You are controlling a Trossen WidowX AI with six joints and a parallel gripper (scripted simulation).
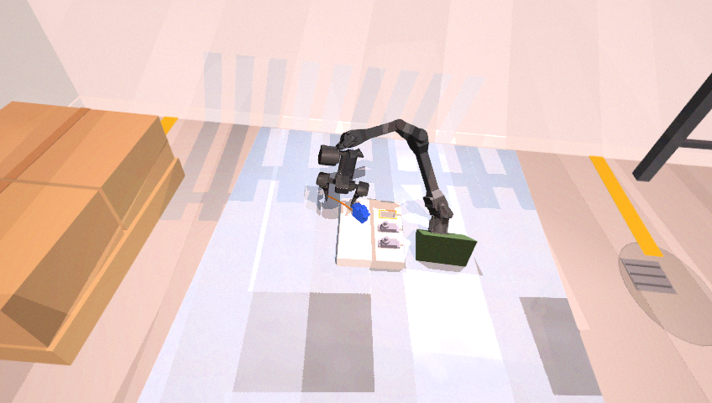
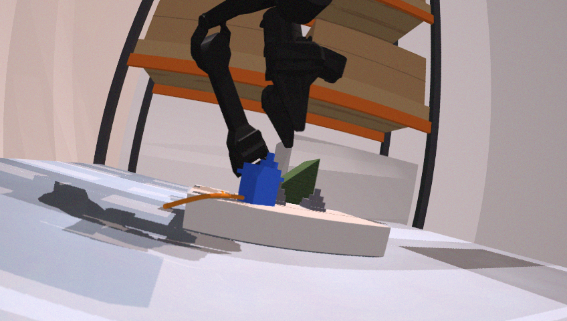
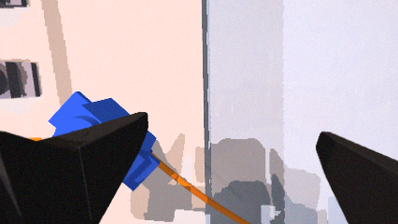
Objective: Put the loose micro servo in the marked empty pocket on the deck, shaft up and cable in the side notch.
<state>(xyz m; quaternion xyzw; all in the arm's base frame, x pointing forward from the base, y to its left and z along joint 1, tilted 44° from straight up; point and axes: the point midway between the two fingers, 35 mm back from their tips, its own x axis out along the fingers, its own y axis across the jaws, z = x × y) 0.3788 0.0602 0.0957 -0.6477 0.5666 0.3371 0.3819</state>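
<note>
My gripper tip is 9 cm past the pale deck, 2 cm to the right of it and 12 cm above it.
</note>
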